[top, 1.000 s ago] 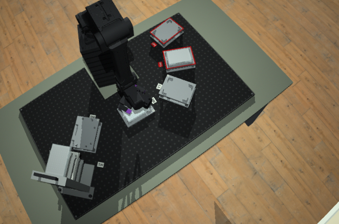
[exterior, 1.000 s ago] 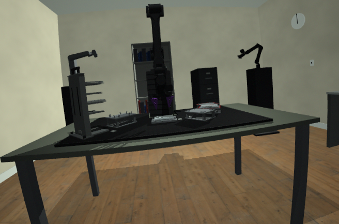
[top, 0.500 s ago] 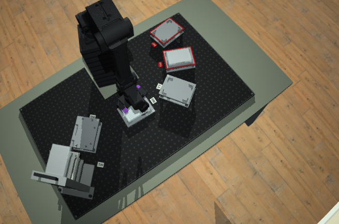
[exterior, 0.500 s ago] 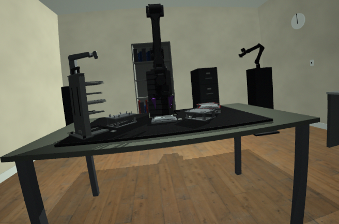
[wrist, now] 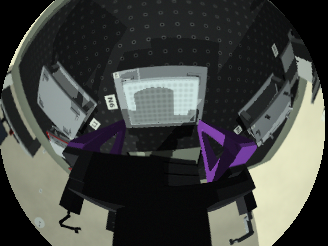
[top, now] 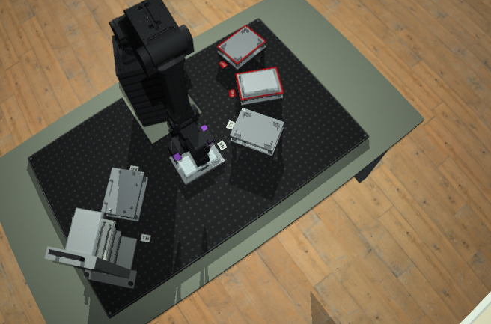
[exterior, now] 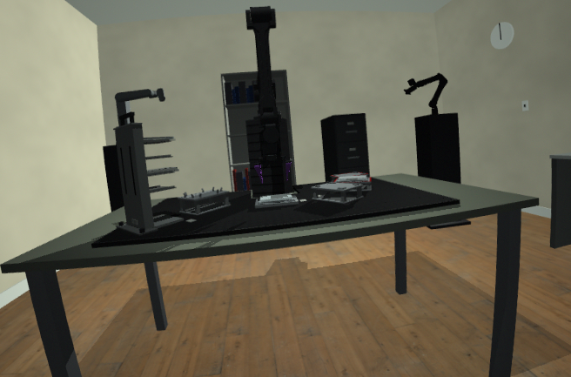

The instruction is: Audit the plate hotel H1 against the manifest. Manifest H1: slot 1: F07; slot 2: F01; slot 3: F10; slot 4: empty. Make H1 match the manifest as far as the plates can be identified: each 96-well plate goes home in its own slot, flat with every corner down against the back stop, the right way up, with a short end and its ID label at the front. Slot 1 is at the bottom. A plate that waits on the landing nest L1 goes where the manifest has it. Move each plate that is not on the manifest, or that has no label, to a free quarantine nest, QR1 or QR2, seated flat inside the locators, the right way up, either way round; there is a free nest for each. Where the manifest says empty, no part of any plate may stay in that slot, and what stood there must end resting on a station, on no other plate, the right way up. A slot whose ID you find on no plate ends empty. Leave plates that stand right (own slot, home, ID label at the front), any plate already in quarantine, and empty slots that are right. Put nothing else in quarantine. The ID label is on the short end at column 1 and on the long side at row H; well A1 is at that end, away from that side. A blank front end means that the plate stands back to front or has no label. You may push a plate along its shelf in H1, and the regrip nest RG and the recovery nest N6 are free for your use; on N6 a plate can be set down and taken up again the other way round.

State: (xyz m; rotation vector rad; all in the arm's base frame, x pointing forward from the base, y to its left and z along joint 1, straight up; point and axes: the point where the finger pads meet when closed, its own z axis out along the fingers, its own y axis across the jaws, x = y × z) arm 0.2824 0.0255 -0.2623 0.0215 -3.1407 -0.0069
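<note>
The recovery nest N6 lies 8 cm below my hand. Round my hand: N6 tag: 1 cm behind, 11 cm to the left, 9 cm below; then landing nest L1: 2 cm ahead, 24 cm to the left, 4 cm below; then regrip nest RG: 1 cm ahead, 28 cm to the right, 3 cm below.
</note>
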